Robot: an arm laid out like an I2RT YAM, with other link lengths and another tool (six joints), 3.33 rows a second.
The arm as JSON. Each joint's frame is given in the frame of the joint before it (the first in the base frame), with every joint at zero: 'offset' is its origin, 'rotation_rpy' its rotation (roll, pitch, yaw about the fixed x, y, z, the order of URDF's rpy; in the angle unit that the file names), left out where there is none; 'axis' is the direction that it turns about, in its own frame. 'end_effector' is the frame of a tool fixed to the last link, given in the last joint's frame.
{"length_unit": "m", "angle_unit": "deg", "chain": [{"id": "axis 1", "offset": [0.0, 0.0, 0.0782], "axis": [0.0, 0.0, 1.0]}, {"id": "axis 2", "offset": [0.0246, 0.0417, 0.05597], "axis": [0.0, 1.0, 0.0]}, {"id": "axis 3", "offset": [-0.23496, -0.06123, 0.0], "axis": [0.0, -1.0, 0.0]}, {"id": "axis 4", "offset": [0.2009, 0.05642, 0.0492], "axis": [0.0, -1.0, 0.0]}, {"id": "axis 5", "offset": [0.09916, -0.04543, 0.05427], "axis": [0.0, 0.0, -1.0]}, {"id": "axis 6", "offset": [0.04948, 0.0, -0.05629], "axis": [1.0, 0.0, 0.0]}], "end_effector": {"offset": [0.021, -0.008, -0.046], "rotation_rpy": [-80.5, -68.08, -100.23]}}
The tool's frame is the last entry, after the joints.
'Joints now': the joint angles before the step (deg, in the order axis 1, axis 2, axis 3, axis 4, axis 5, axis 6). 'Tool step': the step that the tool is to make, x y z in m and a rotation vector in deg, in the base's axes. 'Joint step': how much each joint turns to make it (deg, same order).
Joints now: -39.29 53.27 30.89 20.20 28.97 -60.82
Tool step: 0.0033 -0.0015 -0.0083 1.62 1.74 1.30
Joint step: -0.01 1.14 -0.28 -1.00 -1.32 0.08
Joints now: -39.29 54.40 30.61 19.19 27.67 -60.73
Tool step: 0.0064 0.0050 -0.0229 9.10 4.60 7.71
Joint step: 0.09 -0.32 1.85 -12.72 -8.21 3.02
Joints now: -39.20 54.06 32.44 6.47 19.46 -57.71
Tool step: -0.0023 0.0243 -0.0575 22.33 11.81 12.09
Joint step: 0.15 2.64 2.67 -24.12 -15.03 3.36
